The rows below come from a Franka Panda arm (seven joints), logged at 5 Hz.
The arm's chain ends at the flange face. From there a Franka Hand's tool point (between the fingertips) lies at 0.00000 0.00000 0.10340 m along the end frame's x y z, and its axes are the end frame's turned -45 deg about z.
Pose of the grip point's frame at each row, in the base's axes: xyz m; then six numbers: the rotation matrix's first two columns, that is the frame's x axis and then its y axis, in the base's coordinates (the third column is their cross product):
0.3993 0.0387 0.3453 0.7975 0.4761 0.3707 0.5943 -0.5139 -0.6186
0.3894 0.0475 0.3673 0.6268 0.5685 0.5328 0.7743 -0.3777 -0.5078
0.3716 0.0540 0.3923 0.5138 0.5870 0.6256 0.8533 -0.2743 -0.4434
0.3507 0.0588 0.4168 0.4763 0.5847 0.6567 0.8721 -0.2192 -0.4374
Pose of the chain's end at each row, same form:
0.4101 -0.0351 0.4169 0.9842 -0.0267 -0.1753 -0.1437 -0.7000 -0.6995
0.3984 -0.0281 0.4373 0.9907 0.1349 0.0177 0.1043 -0.6691 -0.7358
0.3808 -0.0248 0.4587 0.9667 0.2211 0.1288 0.2401 -0.6090 -0.7559
0.3623 -0.0220 0.4803 0.9535 0.2584 0.1551 0.2799 -0.5684 -0.7736

